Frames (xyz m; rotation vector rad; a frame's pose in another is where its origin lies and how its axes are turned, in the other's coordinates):
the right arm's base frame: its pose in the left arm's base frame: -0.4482 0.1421 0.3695 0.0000 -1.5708 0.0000
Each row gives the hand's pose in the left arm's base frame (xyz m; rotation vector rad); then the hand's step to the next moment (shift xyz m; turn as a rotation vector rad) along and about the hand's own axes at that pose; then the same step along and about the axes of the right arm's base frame.
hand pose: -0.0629 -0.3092 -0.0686 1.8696 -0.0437 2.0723
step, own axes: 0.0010 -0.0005 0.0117 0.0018 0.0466 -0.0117
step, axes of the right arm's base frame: 0.0024 -0.0022 -0.0113 0.0099 -0.0404 0.0242
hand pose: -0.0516 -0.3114 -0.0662 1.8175 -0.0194 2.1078
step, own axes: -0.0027 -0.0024 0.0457 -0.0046 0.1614 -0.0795
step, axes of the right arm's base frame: 0.0048 -0.0094 -0.0446 0.0171 -0.1333 0.1197
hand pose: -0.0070 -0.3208 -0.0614 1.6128 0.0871 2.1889
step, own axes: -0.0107 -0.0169 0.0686 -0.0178 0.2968 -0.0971
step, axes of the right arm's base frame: 0.0078 -0.0018 -0.0710 0.0389 -0.2580 0.1725
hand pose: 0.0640 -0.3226 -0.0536 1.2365 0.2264 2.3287
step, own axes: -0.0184 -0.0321 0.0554 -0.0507 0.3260 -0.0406
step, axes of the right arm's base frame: 0.0068 0.0143 -0.0647 0.0580 -0.3041 0.1211
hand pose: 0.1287 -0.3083 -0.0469 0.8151 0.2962 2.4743
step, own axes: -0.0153 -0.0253 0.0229 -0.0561 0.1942 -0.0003
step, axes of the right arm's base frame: 0.0017 0.0142 -0.0345 0.0408 -0.1939 0.0399
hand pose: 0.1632 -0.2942 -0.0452 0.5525 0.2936 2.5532
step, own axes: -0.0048 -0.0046 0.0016 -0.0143 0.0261 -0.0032
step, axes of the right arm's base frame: -0.0015 0.0016 -0.0065 0.0005 -0.0299 0.0014
